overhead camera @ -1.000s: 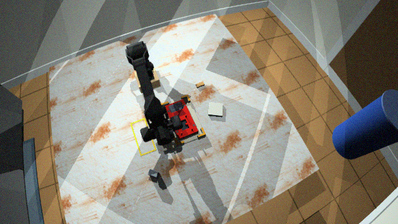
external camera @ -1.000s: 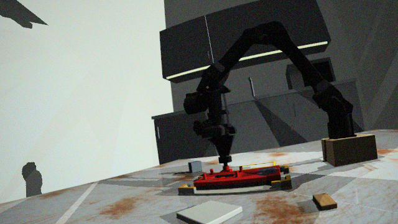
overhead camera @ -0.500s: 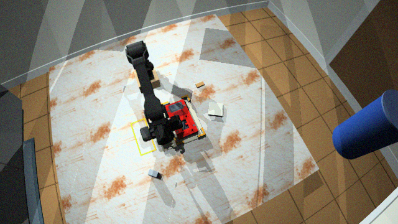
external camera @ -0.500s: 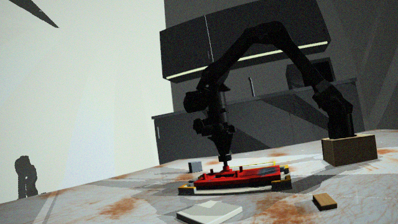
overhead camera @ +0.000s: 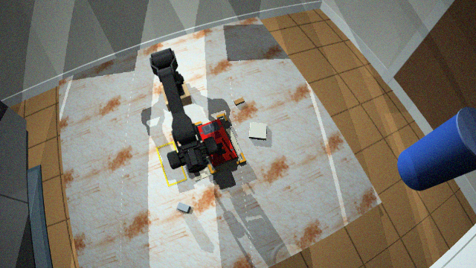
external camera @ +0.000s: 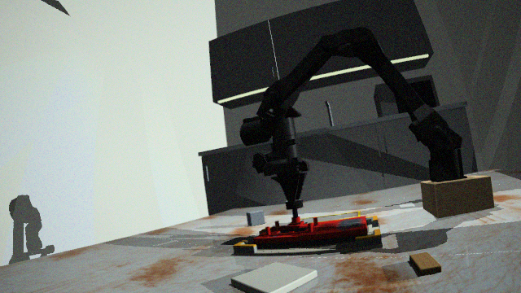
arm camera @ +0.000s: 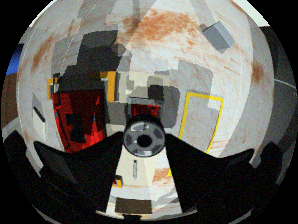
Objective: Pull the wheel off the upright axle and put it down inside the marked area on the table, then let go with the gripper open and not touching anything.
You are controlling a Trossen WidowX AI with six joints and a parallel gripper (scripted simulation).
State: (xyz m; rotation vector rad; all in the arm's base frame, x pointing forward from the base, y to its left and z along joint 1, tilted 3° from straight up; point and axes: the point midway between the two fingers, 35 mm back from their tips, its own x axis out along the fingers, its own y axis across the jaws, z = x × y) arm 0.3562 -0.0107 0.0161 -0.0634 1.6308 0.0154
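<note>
Now: gripper tip 30 mm above the upright axle. From my gripper tip the other things lie so: wheel (right at my gripper tip); then white tile (60 mm behind, 300 mm to the left, 60 mm below); then grey block (160 mm ahead, 110 mm to the right, 40 mm below).
</note>
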